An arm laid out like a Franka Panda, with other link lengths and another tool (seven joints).
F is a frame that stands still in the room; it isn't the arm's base.
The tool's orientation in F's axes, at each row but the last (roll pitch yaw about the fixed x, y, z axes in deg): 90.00 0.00 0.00; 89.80 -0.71 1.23; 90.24 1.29 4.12; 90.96 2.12 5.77; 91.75 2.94 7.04; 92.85 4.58 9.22; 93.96 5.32 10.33; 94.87 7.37 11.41; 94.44 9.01 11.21; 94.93 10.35 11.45; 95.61 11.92 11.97
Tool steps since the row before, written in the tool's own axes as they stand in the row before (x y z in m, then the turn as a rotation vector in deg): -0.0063 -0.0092 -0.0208 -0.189 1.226 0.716; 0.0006 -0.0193 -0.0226 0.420 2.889 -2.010; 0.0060 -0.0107 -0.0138 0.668 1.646 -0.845; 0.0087 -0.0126 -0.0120 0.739 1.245 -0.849; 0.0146 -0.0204 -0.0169 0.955 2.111 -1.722; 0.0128 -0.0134 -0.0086 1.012 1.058 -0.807; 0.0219 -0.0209 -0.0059 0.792 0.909 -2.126; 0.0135 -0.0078 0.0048 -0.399 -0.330 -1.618; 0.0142 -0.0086 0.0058 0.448 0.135 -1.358; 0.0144 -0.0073 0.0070 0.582 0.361 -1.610; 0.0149 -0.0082 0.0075 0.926 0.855 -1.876
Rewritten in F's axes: -0.0063 0.0208 -0.0092 -0.189 -0.716 1.226; 0.0004 0.0225 -0.0194 0.341 2.028 2.887; 0.0047 0.0142 -0.0108 0.643 0.887 1.634; 0.0070 0.0130 -0.0127 0.698 0.903 1.231; 0.0113 0.0190 -0.0206 0.854 1.775 2.111; 0.0101 0.0110 -0.0139 0.961 0.919 1.013; 0.0183 0.0108 -0.0224 0.503 2.184 0.976; 0.0129 -0.0016 -0.0098 -0.736 1.525 -0.139; 0.0134 -0.0026 -0.0111 0.210 1.411 0.167; 0.0138 -0.0037 -0.0103 0.337 1.673 0.385; 0.0138 -0.0039 -0.0118 0.725 1.977 0.821
